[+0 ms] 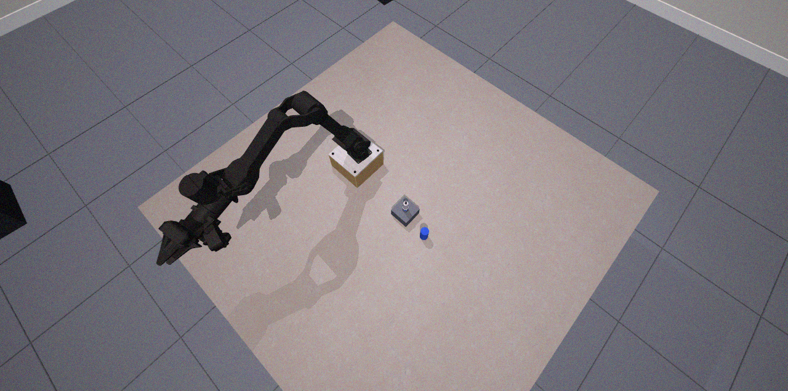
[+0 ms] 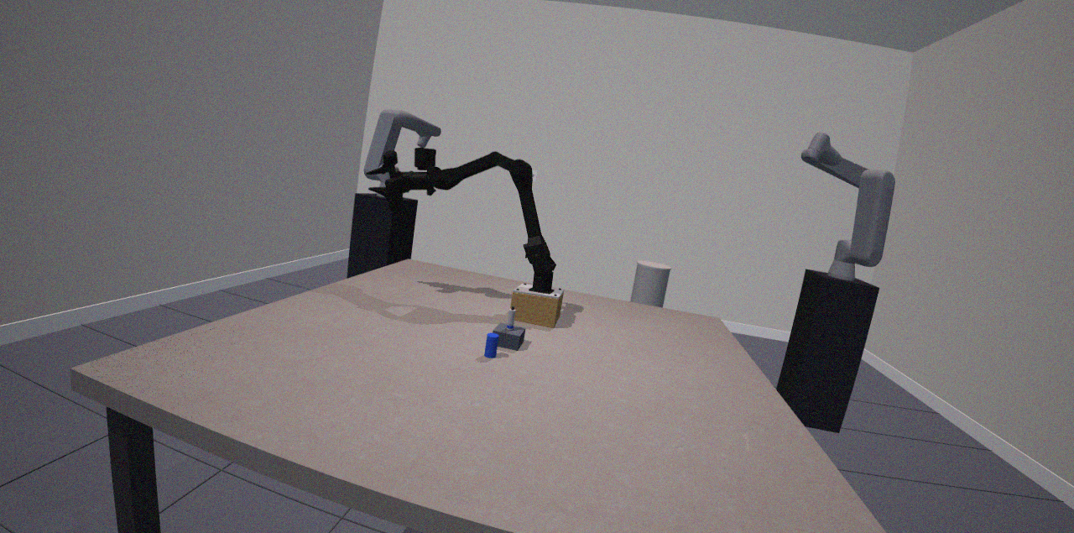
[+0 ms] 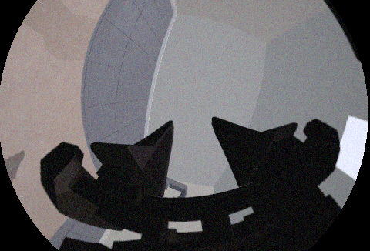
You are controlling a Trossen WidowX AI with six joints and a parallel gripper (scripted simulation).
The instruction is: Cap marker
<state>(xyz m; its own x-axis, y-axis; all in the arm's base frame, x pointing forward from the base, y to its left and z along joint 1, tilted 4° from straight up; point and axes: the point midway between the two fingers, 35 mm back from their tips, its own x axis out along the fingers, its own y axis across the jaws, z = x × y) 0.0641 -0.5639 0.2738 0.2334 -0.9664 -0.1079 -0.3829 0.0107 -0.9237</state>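
The blue cap lies 290 mm ahead of my gripper tip, 590 mm to the left of it and 310 mm below it. The rest, counted from my gripper tip: holder block 190 mm ahead, 600 mm to the left, 310 mm below.
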